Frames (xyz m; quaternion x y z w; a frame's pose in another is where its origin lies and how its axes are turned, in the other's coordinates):
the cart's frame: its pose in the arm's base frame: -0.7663 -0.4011 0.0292 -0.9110 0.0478 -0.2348 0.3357
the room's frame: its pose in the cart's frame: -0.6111 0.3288 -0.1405 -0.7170 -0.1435 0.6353 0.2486
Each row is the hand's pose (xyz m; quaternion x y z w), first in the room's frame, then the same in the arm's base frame.
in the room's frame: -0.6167 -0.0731 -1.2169 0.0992 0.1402 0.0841 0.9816
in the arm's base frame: -0.1046 -0.1173 -0.0151 0.4879 -0.7110 -0.1427 0.4859
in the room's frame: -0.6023 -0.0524 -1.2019 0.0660 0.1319 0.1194 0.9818
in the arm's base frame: -0.1294 -0.1225 -0.0003 0.4465 -0.7206 -0.1557 0.5071
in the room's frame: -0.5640 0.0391 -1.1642 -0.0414 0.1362 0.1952 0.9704
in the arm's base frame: -0.2081 -0.1235 0.0708 0.3442 -0.7120 -0.1950 0.5801
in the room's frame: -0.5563 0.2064 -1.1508 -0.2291 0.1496 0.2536 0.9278
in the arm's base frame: -0.2893 -0.0708 0.2082 0.2093 -0.6436 -0.2843 0.6791
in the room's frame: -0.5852 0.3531 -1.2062 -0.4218 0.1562 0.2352 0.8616
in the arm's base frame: -0.2931 0.0043 0.3488 0.1137 -0.5235 -0.4046 0.7411
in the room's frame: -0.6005 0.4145 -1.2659 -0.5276 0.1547 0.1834 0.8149
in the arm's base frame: -0.2616 0.0363 0.4233 0.0843 -0.4327 -0.4870 0.7540
